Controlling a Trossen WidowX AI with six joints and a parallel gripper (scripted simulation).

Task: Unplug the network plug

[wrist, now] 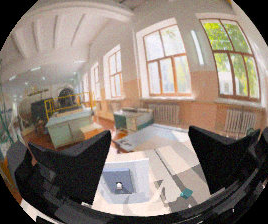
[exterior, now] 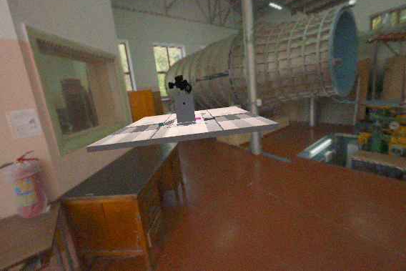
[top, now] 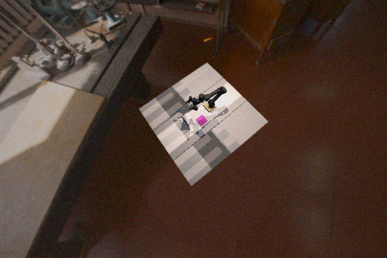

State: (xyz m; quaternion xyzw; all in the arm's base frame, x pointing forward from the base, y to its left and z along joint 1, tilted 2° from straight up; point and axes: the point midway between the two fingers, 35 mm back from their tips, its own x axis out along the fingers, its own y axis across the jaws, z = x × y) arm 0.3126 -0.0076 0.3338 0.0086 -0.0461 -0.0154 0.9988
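Now: the network plug 80 mm ahead of my gripper tip, 80 mm to the left of it and 190 mm below it. From my gripper tip the other things lie so: cyan block (90 mm ahead, 160 mm to the right, 360 mm below); then grey upright panel (100 mm ahead, 80 mm to the left, 260 mm below); then magenta marked square (120 mm behind, 120 mm to the left, 370 mm below).
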